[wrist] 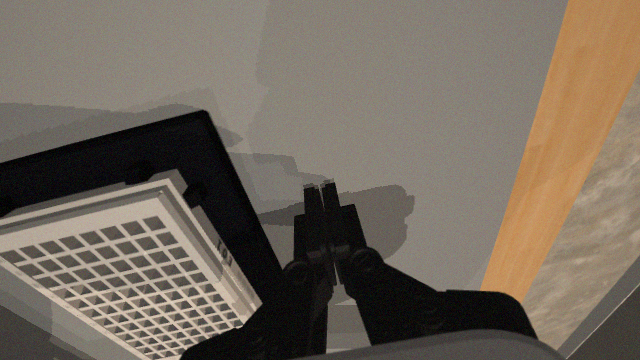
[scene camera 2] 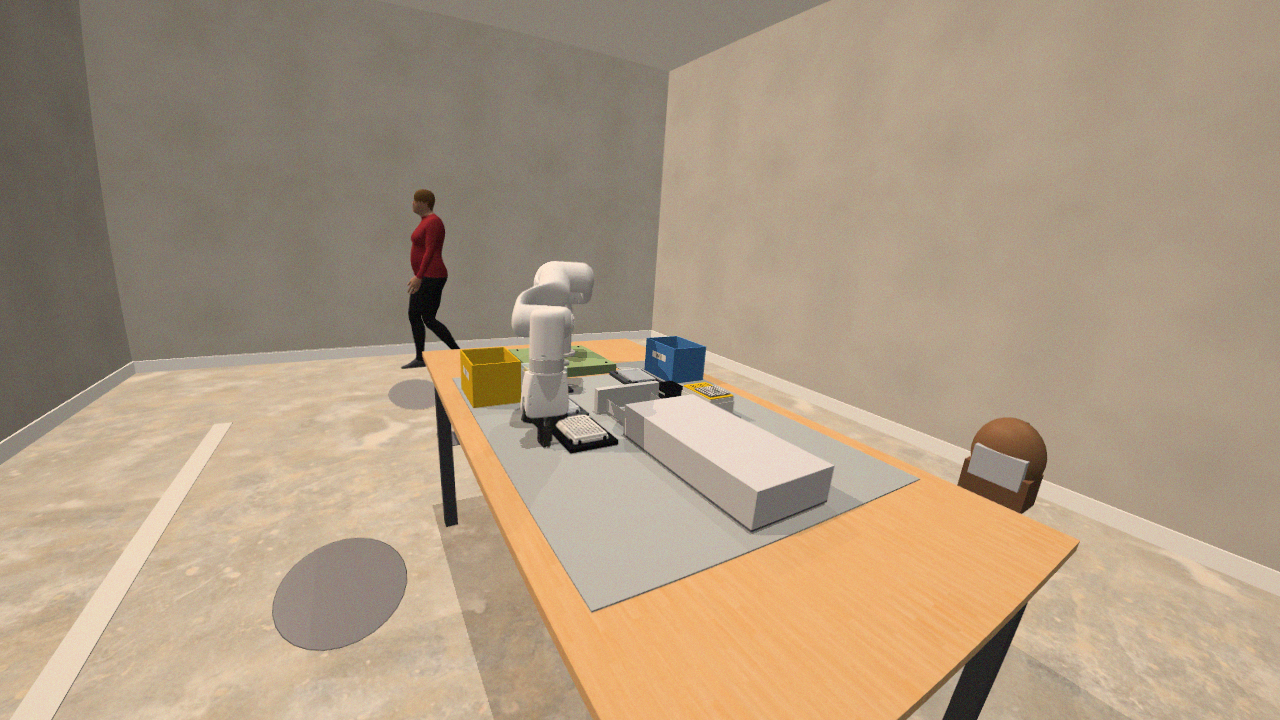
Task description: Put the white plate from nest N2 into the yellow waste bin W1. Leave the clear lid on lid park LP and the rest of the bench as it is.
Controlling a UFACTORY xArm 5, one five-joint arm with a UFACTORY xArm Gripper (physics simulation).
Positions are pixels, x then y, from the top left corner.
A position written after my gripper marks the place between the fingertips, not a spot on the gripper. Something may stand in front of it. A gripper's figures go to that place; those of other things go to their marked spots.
Labels:
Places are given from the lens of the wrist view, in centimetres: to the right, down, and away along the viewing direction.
my gripper (wrist: 324,205): 0, 1, 12
black nest (wrist: 190,143): -5, -1, 9
grey mat (wrist: 421,121): 5, -3, 11

